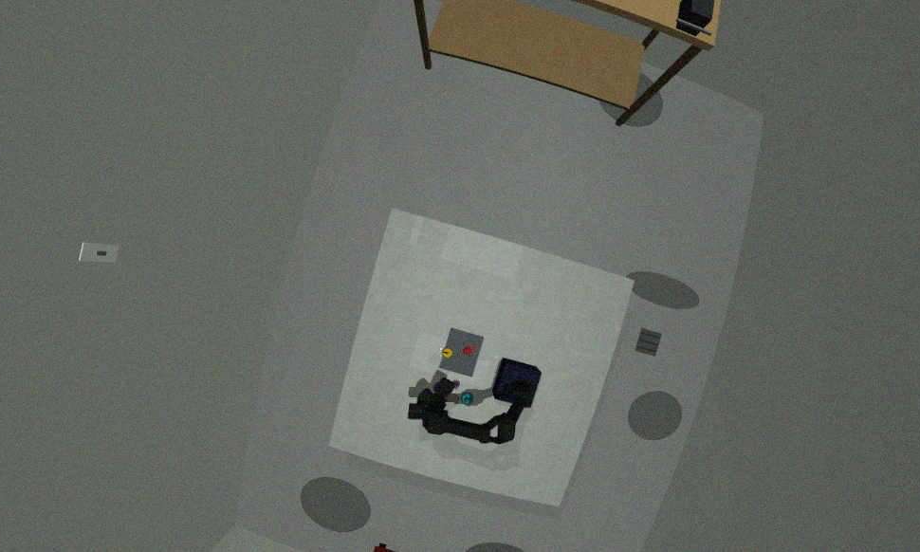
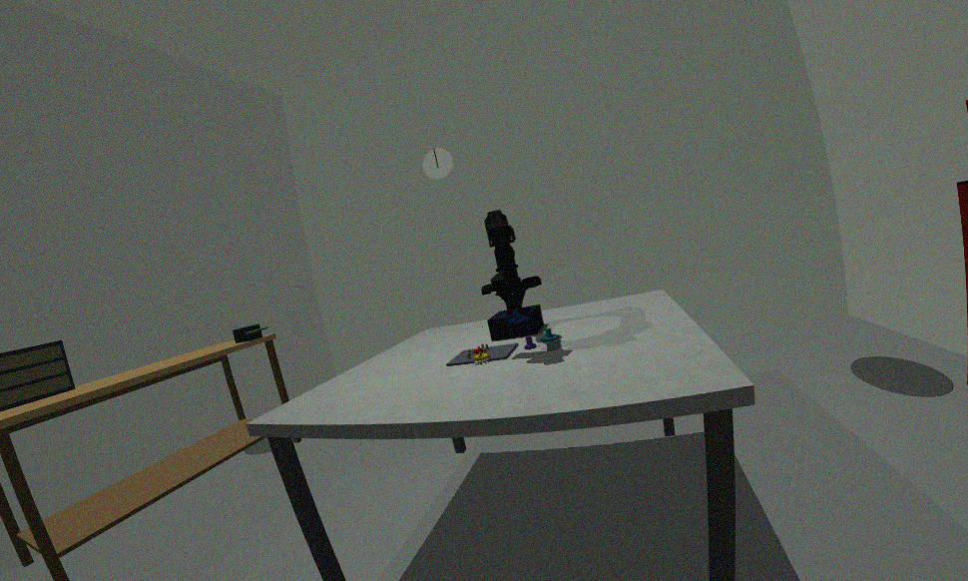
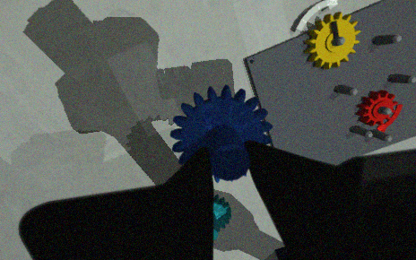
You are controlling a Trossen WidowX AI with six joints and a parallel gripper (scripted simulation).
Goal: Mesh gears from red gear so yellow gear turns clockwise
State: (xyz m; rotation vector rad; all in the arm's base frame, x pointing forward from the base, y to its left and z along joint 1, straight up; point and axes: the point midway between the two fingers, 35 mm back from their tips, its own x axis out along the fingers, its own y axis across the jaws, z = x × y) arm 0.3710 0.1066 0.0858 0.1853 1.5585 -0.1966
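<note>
Now: the red gear 80 mm behind my gripper tip, 180 mm to the right of it and 120 mm below it. Also, from my gripper tip: purple gear (70 mm behind, 120 mm below); yellow gear (10 mm ahead, 140 mm to the right, 120 mm below); blue gear (10 mm below).
</note>
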